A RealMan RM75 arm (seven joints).
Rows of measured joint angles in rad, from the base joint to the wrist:
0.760, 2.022, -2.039, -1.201, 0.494, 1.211, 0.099
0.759, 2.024, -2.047, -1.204, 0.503, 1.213, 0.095
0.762, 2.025, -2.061, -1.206, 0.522, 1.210, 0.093
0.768, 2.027, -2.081, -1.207, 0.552, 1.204, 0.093
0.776, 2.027, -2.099, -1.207, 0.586, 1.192, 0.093
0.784, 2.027, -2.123, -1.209, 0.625, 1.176, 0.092
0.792, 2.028, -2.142, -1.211, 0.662, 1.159, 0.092
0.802, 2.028, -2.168, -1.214, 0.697, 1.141, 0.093
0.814, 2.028, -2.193, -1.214, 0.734, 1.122, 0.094
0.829, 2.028, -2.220, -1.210, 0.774, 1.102, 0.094
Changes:
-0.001, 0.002, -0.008, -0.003, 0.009, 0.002, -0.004
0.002, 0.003, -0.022, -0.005, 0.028, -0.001, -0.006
0.008, 0.005, -0.042, -0.006, 0.058, -0.007, -0.006
0.016, 0.005, -0.060, -0.006, 0.092, -0.019, -0.006
0.024, 0.005, -0.084, -0.008, 0.131, -0.035, -0.007
0.032, 0.006, -0.103, -0.010, 0.168, -0.052, -0.007
0.042, 0.006, -0.129, -0.013, 0.203, -0.070, -0.006
0.054, 0.006, -0.154, -0.013, 0.240, -0.089, -0.005
0.069, 0.006, -0.181, -0.009, 0.280, -0.109, -0.005

